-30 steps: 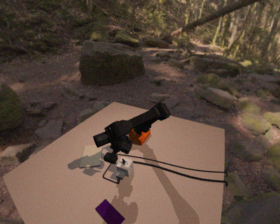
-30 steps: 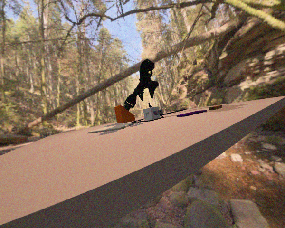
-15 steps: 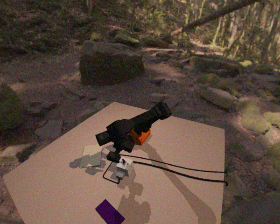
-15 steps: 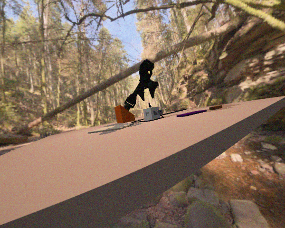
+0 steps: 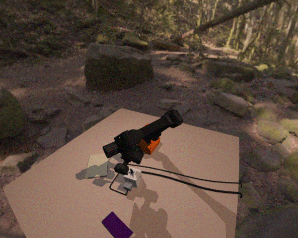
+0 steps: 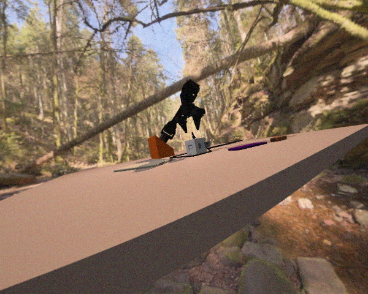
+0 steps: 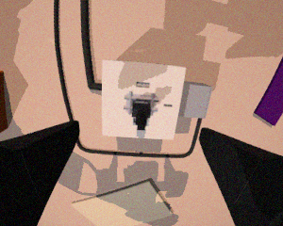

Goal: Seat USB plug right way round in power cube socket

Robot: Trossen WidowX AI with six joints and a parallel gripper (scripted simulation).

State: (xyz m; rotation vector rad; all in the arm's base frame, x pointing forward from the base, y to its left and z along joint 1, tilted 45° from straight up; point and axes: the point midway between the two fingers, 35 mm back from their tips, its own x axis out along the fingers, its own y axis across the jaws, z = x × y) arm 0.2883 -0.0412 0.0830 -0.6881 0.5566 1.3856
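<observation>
My gripper tip is now 2 cm above the dark USB plug. Round my gripper tip: small brown block: 34 cm ahead, 19 cm to the left, 11 cm below; purple card: 27 cm ahead, 11 cm below, 5 cm to the left; pale sheet: 29 cm to the right, 11 cm below, 1 cm behind.
</observation>
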